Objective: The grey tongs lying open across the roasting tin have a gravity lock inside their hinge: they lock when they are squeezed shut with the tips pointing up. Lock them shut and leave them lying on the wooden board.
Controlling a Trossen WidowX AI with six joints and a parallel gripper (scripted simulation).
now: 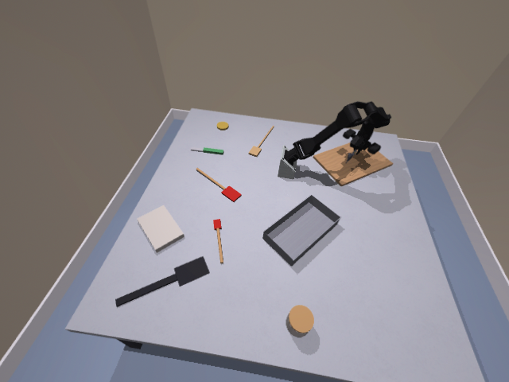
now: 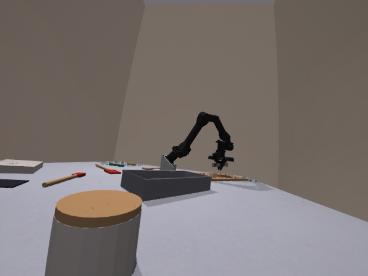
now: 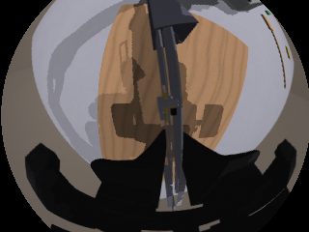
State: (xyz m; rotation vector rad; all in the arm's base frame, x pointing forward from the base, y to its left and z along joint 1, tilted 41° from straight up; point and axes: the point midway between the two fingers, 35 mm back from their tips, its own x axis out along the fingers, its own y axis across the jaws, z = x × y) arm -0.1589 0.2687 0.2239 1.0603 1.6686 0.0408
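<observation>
The wooden board is 5 cm below my gripper tip. Round my gripper tip: red spatula 34 cm ahead, 65 cm to the right, 5 cm below; roasting tin 51 cm ahead, 25 cm to the right, 3 cm below; yellow disc 13 cm behind, 77 cm to the right, 4 cm below.
</observation>
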